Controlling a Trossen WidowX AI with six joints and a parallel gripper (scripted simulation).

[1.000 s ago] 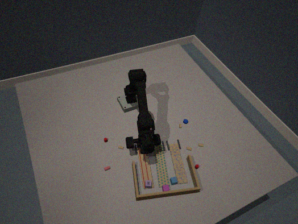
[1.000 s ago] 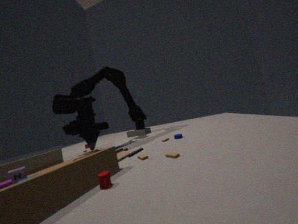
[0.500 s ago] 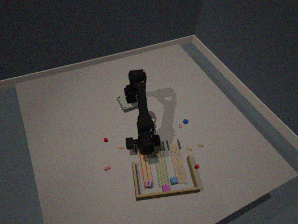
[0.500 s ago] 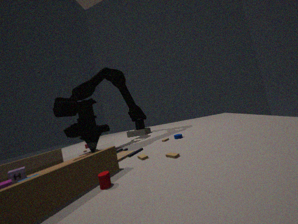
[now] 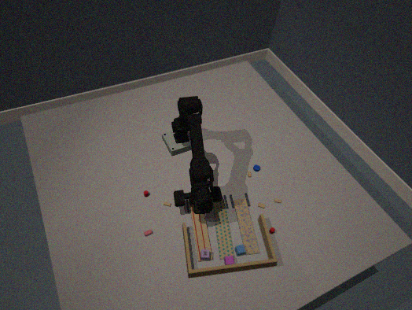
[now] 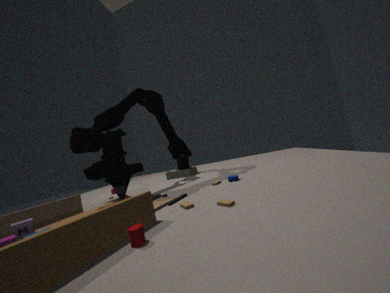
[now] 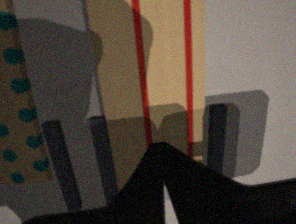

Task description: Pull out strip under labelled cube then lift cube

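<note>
Now: gripper tip 10 cm short of the strip and 1 cm to the left of it. Also, from my gripper tip: pink block 21 cm to the right, 6 cm ahead; blue disc 32 cm to the left, 12 cm behind.
</note>
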